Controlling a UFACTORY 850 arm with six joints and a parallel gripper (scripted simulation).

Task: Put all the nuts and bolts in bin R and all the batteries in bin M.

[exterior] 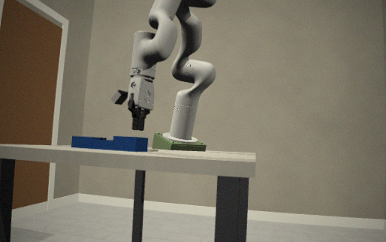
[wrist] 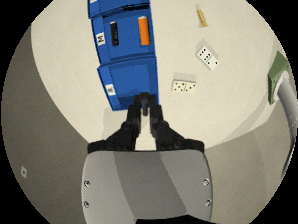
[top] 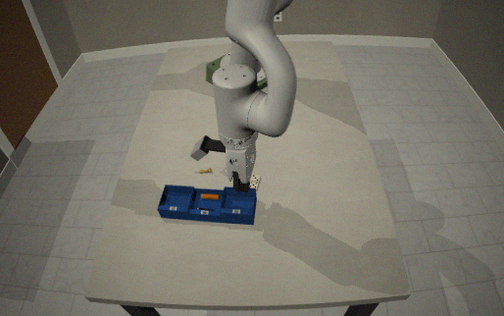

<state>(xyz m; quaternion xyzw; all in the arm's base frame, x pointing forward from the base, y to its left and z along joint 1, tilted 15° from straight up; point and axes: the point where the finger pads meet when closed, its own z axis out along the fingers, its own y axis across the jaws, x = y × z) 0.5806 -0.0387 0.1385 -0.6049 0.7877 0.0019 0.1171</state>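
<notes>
Right now my hand is 130 mm past the tan bolt, 110 mm to the left of it and 90 mm above it. The rest, counted from my hand: orange battery: 20 mm behind, 90 mm to the right, 80 mm below; then black bolt: 10 mm to the right, 20 mm below; then blue bin: 10 mm ahead, 100 mm to the right, 70 mm below.
</notes>
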